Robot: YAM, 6 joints.
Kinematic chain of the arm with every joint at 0, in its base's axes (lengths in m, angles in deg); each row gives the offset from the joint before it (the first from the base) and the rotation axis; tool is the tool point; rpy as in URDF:
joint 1: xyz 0 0 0.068 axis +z
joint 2: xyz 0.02 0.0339 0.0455 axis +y
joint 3: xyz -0.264 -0.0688 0 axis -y
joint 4: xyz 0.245 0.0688 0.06 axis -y
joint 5: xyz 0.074 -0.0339 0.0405 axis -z
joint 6: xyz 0.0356 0 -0.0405 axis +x
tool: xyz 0 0 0 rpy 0 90 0
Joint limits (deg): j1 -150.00..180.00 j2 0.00..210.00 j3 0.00..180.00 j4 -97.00..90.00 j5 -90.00..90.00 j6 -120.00..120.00
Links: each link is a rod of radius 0.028 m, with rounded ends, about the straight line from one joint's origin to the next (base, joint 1, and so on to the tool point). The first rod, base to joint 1, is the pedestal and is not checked.
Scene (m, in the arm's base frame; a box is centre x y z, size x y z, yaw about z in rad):
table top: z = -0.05
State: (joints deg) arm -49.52 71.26 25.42 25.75 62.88 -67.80
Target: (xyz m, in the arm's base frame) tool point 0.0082 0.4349 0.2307
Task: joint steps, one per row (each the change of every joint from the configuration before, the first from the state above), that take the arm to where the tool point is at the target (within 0.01 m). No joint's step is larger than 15 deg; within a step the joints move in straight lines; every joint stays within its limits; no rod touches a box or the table.
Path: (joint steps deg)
1: 14.19 3.92 4.44 0.55 -1.61 0.00
2: 14.18 3.92 4.43 0.56 -1.61 0.00
3: 14.19 3.91 4.44 0.55 -1.62 0.00
4: 14.18 3.92 4.43 0.55 -1.61 0.00
5: 14.19 3.92 4.44 0.55 -1.61 0.00
6: 14.18 3.92 4.43 0.56 -1.61 0.00
7: 14.19 3.92 4.44 0.55 -1.61 0.00
8: 14.19 3.91 4.43 0.55 -1.62 0.00
9: 14.18 3.92 4.44 0.56 -1.61 0.00
10: 14.19 3.92 4.44 0.55 -1.61 0.00

